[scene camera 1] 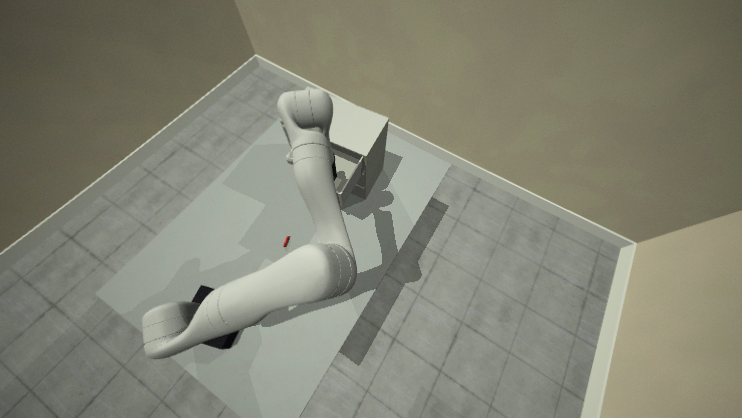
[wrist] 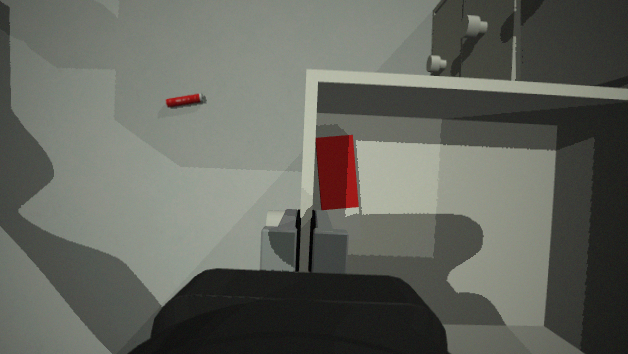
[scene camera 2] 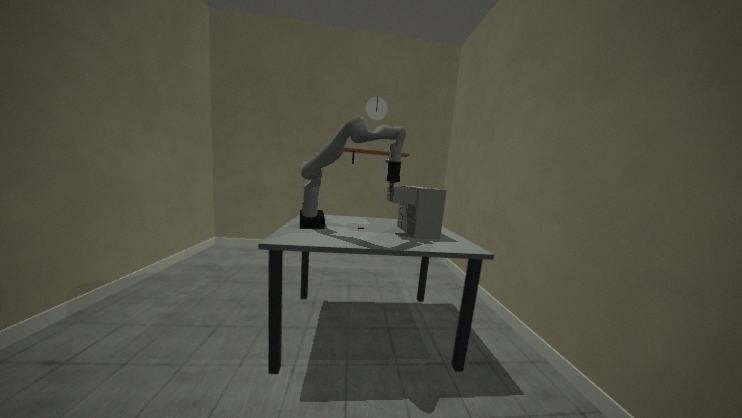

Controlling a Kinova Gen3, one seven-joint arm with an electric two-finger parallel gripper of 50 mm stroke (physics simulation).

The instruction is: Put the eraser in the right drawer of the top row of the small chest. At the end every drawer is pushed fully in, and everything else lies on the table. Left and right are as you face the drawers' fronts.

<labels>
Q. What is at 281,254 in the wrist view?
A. My gripper.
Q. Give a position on an eraser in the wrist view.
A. At 335,155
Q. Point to a small chest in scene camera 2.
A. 430,208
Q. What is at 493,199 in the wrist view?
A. A drawer.
</labels>
